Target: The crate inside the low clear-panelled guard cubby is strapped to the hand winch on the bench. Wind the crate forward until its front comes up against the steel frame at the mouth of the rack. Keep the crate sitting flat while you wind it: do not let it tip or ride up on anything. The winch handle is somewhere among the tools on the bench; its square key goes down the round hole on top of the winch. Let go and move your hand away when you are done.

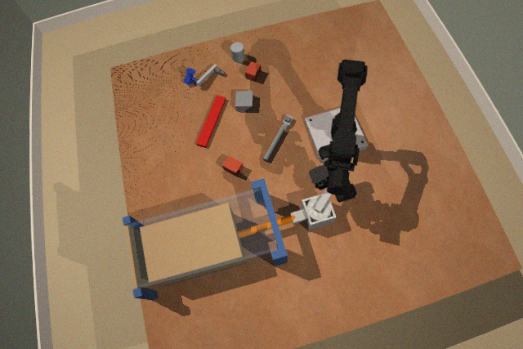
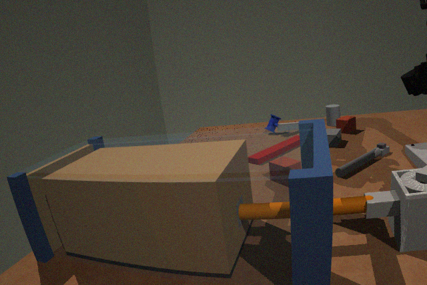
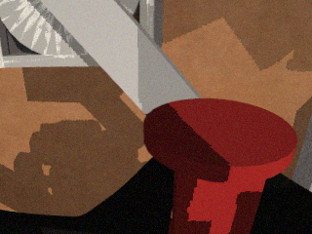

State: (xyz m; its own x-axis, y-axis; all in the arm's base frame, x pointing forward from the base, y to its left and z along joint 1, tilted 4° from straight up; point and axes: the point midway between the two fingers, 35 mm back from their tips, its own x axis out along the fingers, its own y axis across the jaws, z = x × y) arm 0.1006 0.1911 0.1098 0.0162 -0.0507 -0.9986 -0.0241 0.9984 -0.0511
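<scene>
Now: gripper tip 30 mm to the right of the winch handle, 30 mm short of it and 10 mm above it. Round my gripper tip: red knob (20 mm above); grey winch (90 mm below, 60 mm to the left, 60 mm ahead); blue frame (230 mm ahead, 70 mm to the left, 10 mm below).
</scene>
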